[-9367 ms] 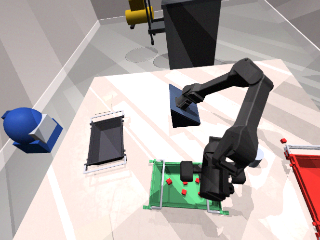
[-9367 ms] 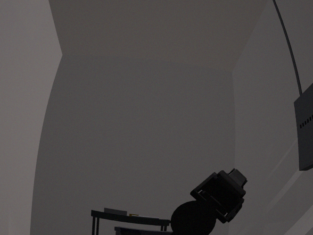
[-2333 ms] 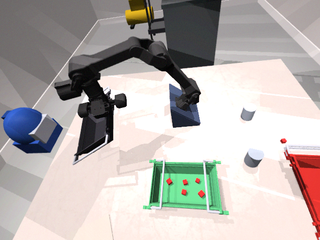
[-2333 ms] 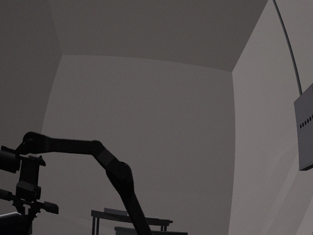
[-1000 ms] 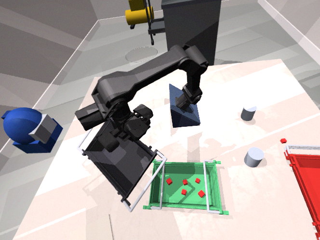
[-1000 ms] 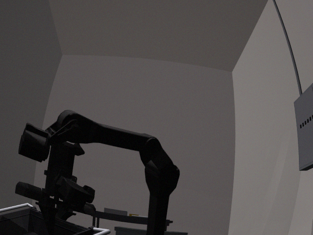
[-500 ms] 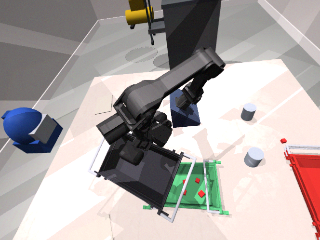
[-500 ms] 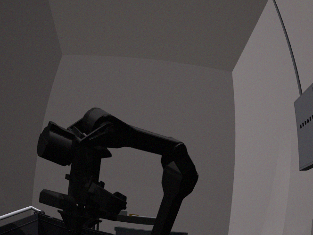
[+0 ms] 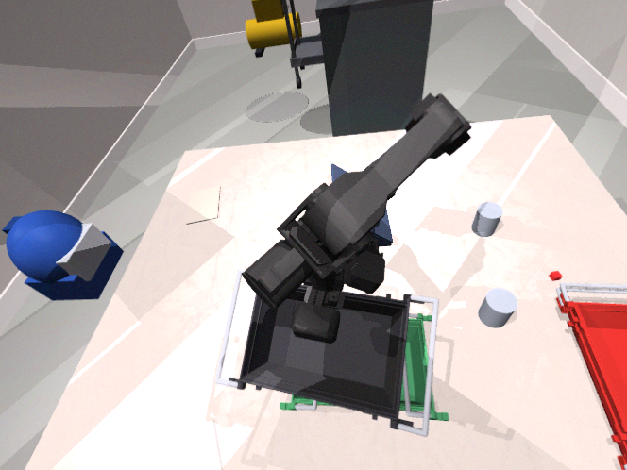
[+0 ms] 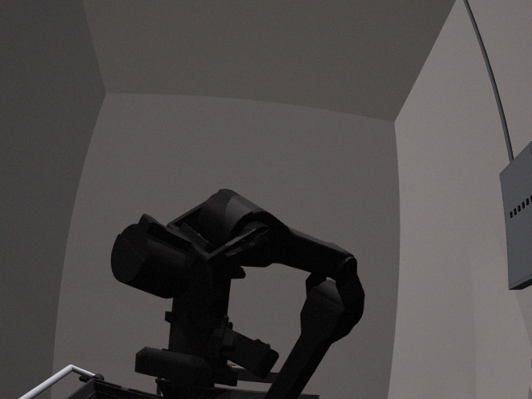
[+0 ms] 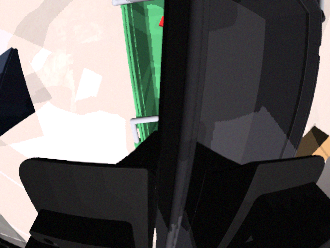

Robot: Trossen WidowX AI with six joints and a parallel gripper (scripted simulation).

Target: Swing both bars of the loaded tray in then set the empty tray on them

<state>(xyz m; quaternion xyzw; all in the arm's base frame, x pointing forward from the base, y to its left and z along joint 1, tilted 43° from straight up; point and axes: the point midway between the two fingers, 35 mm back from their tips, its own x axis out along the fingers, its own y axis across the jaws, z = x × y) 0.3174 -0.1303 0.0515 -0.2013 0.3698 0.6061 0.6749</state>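
The black tray is 7 cm ahead of my gripper tip and 2 cm to the right of it. The rest, counted from my gripper tip: red block (48 cm to the left, 18 cm below, 12 cm behind).
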